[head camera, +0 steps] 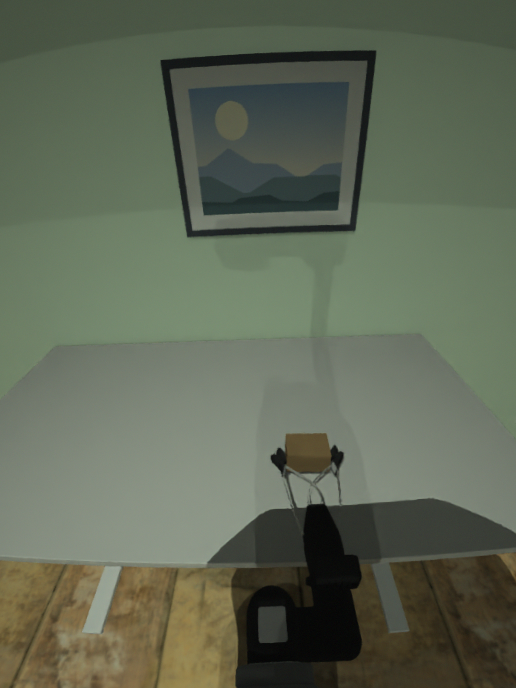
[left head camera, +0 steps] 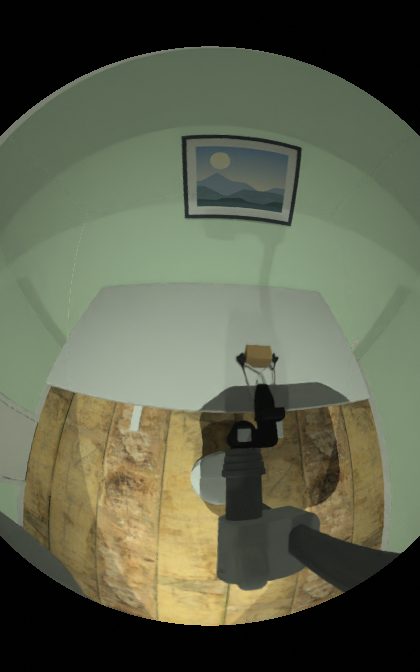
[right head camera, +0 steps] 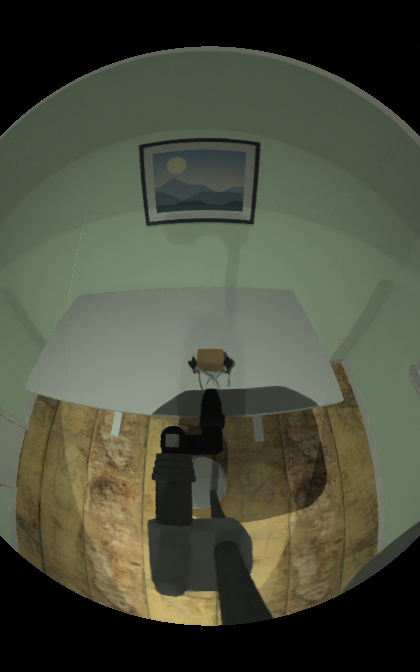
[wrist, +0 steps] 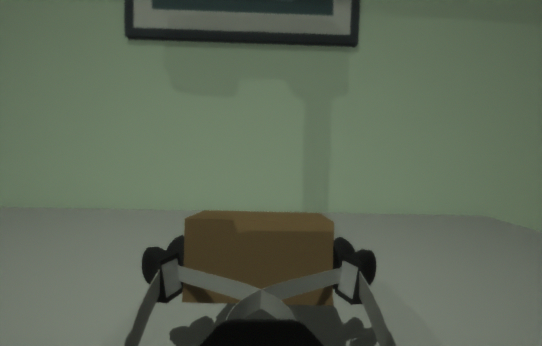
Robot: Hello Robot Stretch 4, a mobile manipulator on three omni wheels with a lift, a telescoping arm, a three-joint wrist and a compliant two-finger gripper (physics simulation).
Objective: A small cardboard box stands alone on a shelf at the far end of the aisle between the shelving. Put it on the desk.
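Frame: origin at the robot's base, x ahead, y left, z up, level; centimetres.
Seen in the pictures: gripper, fingertip midpoint: [head camera: 306, 448] [wrist: 263, 256].
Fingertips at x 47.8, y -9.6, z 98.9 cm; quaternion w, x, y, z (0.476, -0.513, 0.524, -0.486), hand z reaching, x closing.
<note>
A point is followed by its place in that frame.
The small brown cardboard box [head camera: 307, 442] @(x 47.0, y -9.4, z 102.3 cm) [left head camera: 258, 352] [right head camera: 210, 355] [wrist: 260, 245] @(x 43.4, y -9.2, z 101.0 cm) is level between the two fingertips of my gripper [head camera: 308, 459] @(x 47.8, y -9.6, z 98.9 cm) [left head camera: 258, 359] [right head camera: 210, 363] [wrist: 263, 256] @(x 47.8, y -9.6, z 98.9 cm), which is shut on it from its left and right sides. Box and fingers are over the light grey desk [head camera: 138, 444] @(x 55.8, y 32.7, z 92.3 cm) [left head camera: 150, 345] [right head camera: 120, 345] [wrist: 75, 265] @(x 65.0, y 12.8, z 92.3 cm), right of its middle in the head view and nearer its front edge than its back. In the wrist view shadows lie on the desk under the box and fingers. Whether the box's underside touches the desk top cannot be told.
A green wall [head camera: 111, 277] @(x 107.8, y 52.6, z 119.9 cm) [wrist: 100, 125] @(x 107.2, y 28.4, z 112.3 cm) stands behind the desk, with a framed landscape picture [head camera: 266, 183] @(x 104.1, y -4.6, z 147.5 cm) [left head camera: 240, 182] [right head camera: 200, 182] on it. The desk's front edge passes beneath my wrist. Two desk feet [head camera: 102, 600] [head camera: 391, 600] show on the wooden floor [head camera: 194, 622] @(x 37.1, y 32.0, z -2.7 cm).
</note>
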